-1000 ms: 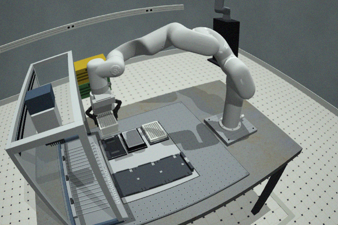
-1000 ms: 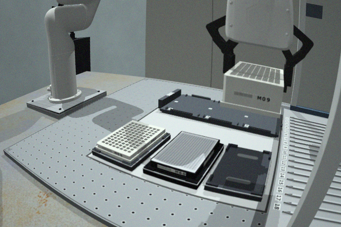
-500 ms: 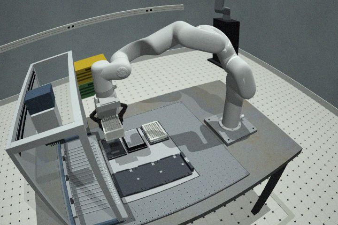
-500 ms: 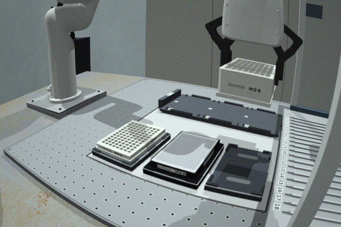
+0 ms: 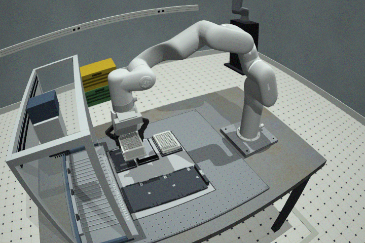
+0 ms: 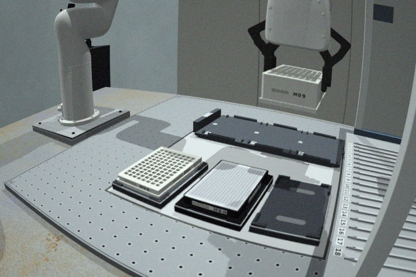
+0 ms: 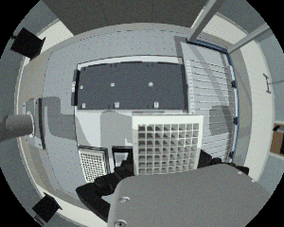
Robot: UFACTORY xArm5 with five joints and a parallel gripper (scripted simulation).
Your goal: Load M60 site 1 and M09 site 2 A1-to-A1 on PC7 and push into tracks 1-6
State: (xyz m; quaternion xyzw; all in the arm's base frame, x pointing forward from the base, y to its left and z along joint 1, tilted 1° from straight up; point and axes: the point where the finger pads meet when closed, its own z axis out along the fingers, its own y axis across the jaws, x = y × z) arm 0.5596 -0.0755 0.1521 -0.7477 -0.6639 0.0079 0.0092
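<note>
The plate carrier PC7 lies 150 mm below my hand, 140 mm to the left of it and 50 mm behind it. Also, from my hand: 96-well plate M06: 190 mm behind, 150 mm below, 90 mm to the right; then plate nest S2: 170 mm below, 90 mm to the right, 80 mm behind; then plate nest S3: 170 mm below, 100 mm to the right, 30 mm ahead.
</note>
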